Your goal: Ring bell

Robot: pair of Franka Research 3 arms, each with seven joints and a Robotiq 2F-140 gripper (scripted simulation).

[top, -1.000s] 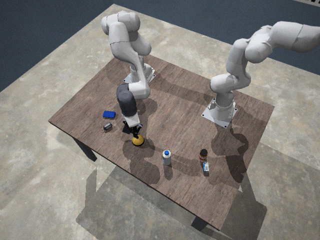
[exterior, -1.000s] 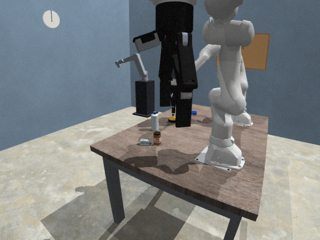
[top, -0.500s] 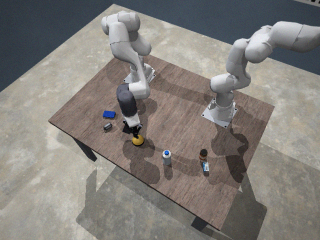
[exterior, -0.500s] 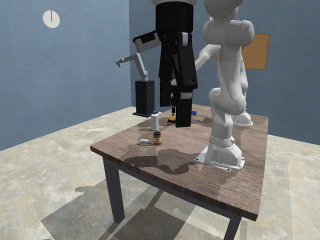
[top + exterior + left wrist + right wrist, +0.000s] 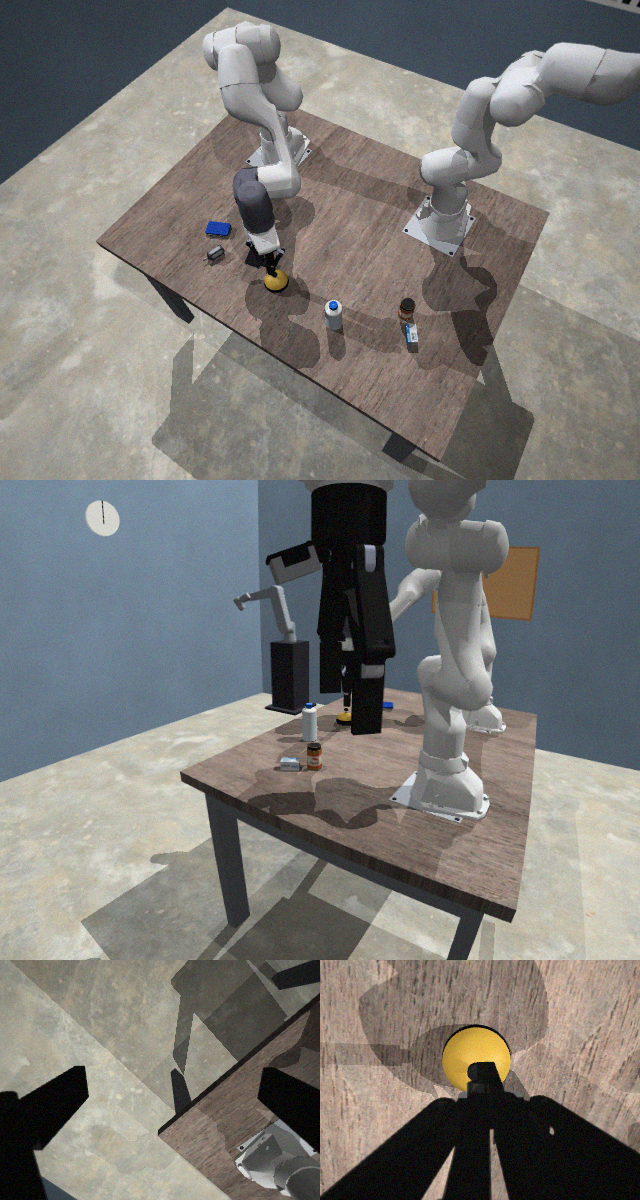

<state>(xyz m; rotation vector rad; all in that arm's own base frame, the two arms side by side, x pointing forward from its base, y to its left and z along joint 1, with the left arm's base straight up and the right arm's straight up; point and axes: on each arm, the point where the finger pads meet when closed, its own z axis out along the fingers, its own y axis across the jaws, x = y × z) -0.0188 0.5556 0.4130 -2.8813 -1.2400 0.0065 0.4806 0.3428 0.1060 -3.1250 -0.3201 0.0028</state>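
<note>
Right now my right hand is 50 mm above the black button and 10 mm to the right of it. From my right hand the other things lie so: white bottle (250 mm to the left, 40 mm below, 30 mm ahead); bell (70 mm below, 10 mm to the left); blue box (300 mm to the right, 90 mm below, 80 mm behind).
</note>
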